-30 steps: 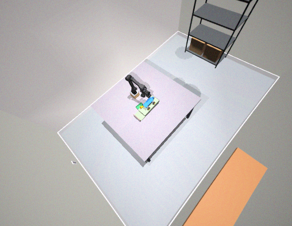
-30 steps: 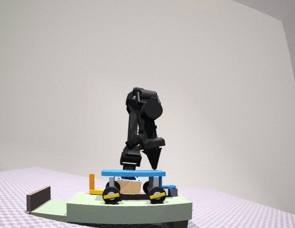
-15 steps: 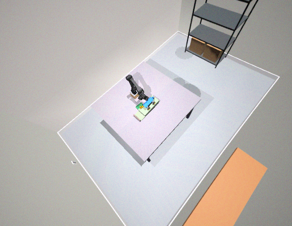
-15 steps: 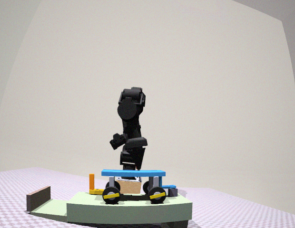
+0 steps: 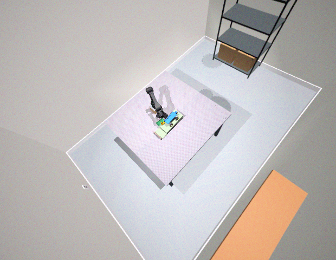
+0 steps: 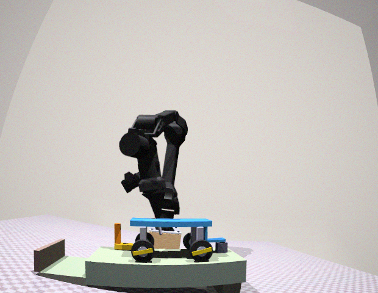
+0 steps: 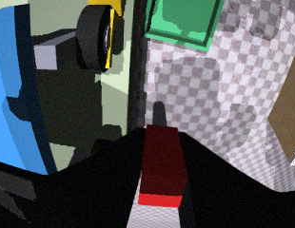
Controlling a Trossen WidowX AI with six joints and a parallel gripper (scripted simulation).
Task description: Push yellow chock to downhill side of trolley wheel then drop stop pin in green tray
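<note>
The green tray is 16 cm below my gripper tip, 6 cm to the right of it and 2 cm behind it. The rest, counted from my gripper tip: yellow chock: 7 cm to the right, 7 cm below, 4 cm ahead; then red-headed stop pin: right at my gripper tip; then blue-decked trolley: 10 cm ahead, 4 cm below, 3 cm to the left.
</note>
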